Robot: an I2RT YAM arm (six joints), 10 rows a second.
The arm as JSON. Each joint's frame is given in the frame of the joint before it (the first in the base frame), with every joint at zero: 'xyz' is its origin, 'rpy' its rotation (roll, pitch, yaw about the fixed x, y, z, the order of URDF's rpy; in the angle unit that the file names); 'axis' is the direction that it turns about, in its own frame. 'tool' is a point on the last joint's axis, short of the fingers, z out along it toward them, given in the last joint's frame.
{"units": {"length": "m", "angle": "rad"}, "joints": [
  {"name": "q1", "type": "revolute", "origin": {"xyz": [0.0, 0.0, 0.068], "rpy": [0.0, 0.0, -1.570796]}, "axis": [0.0, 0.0, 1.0]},
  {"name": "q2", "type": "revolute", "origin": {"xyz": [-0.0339, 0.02, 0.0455], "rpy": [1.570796, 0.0, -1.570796]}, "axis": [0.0, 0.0, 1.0]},
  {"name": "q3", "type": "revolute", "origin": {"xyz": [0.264, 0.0, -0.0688], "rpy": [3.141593, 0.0, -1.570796]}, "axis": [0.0, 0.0, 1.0]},
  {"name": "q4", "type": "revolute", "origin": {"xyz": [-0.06, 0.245, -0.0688], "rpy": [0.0, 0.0, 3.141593]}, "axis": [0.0, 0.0, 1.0]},
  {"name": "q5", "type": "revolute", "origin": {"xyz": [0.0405, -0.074, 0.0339], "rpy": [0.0, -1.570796, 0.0]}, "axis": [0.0, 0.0, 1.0]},
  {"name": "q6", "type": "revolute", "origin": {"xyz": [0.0, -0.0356, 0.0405], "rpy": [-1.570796, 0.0, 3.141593]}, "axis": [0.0, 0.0, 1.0]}
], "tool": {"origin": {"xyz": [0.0, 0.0, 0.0], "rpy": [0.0, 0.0, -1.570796]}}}
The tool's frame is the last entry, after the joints.
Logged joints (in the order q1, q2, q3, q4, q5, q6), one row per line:
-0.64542, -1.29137, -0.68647, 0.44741, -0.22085, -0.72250
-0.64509, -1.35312, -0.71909, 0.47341, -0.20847, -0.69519
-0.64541, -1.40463, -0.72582, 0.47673, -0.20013, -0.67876
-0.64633, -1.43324, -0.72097, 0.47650, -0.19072, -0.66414
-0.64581, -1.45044, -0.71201, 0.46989, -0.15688, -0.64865
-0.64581, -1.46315, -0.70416, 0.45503, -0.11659, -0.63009
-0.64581, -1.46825, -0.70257, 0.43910, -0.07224, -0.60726
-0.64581, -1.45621, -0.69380, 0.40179, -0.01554, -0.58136
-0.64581, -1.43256, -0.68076, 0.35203, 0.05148, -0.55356
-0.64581, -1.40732, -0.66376, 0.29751, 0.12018, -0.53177
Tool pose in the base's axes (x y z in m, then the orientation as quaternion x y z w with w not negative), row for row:
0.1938, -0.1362, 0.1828, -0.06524, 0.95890, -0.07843, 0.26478
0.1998, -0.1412, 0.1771, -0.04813, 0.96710, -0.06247, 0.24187
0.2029, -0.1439, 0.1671, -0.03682, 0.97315, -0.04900, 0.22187
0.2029, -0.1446, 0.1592, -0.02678, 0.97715, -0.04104, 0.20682
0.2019, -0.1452, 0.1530, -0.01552, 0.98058, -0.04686, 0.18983
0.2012, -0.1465, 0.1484, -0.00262, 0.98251, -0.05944, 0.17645
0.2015, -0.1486, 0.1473, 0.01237, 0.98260, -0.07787, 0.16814
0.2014, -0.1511, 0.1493, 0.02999, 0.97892, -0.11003, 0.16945
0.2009, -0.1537, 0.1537, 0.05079, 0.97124, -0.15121, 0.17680
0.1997, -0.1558, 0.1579, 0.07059, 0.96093, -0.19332, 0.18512
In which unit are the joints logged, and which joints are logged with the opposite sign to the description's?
The joints are logged in radians. Opposite sign: q2, q3, q4.
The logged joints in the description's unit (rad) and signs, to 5 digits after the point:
-0.64542, 1.29137, 0.68647, -0.44741, -0.22085, -0.72250
-0.64509, 1.35312, 0.71909, -0.47341, -0.20847, -0.69519
-0.64541, 1.40463, 0.72582, -0.47673, -0.20013, -0.67876
-0.64633, 1.43324, 0.72097, -0.47650, -0.19072, -0.66414
-0.64581, 1.45044, 0.71201, -0.46989, -0.15688, -0.64865
-0.64581, 1.46315, 0.70416, -0.45503, -0.11659, -0.63009
-0.64581, 1.46825, 0.70257, -0.43910, -0.07224, -0.60726
-0.64581, 1.45621, 0.69380, -0.40179, -0.01554, -0.58136
-0.64581, 1.43256, 0.68076, -0.35203, 0.05148, -0.55356
-0.64581, 1.40732, 0.66376, -0.29751, 0.12018, -0.53177

